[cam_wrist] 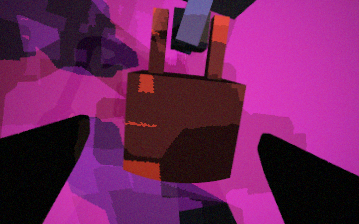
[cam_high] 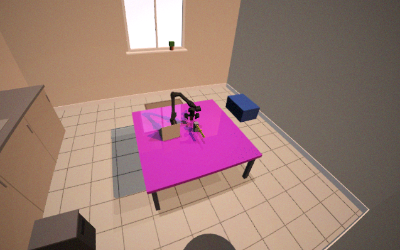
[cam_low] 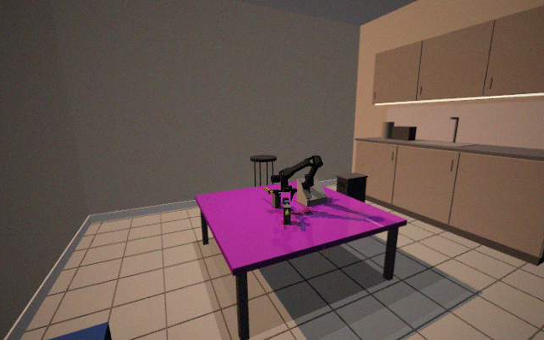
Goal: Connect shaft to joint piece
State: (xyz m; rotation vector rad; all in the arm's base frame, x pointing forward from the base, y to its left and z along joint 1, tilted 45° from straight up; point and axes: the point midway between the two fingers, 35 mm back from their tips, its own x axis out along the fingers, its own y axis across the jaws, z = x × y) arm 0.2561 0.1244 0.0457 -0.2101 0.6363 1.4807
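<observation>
Now: gripper tip 10 mm to the right of the orange joint piece and 10 mm below it.
</observation>
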